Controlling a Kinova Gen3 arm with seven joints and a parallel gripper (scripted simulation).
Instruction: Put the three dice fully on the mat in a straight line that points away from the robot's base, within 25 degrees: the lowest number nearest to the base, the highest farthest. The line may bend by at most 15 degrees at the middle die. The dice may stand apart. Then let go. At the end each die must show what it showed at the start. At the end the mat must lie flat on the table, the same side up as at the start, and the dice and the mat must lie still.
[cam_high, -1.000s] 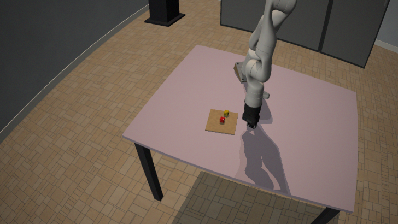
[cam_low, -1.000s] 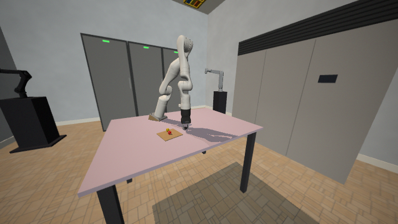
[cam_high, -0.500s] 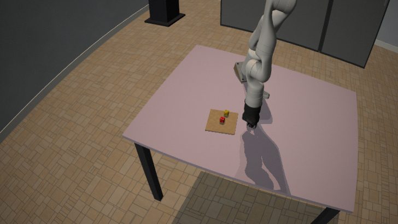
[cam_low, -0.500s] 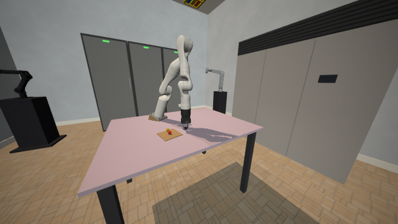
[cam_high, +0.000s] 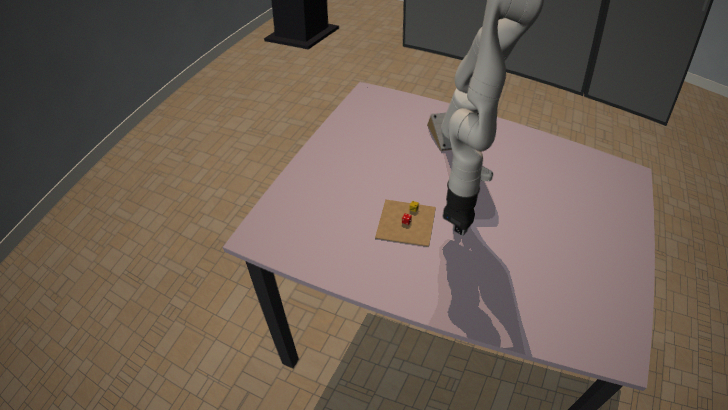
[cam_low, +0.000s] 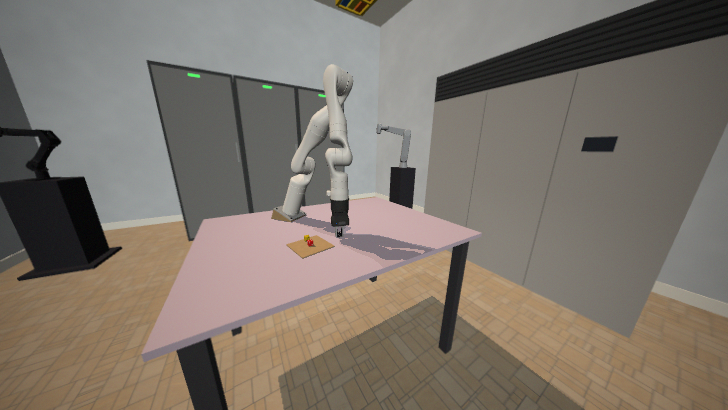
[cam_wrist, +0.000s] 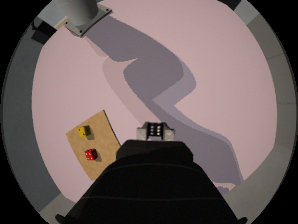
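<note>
Right now my hand is 1 cm above the black die. From my hand the other things lie so: yellow die: 14 cm to the right, 1 cm below, 1 cm behind; square mat: 14 cm to the right, 4 cm ahead, 2 cm below; red die: 14 cm to the right, 4 cm ahead, 1 cm below.
</note>
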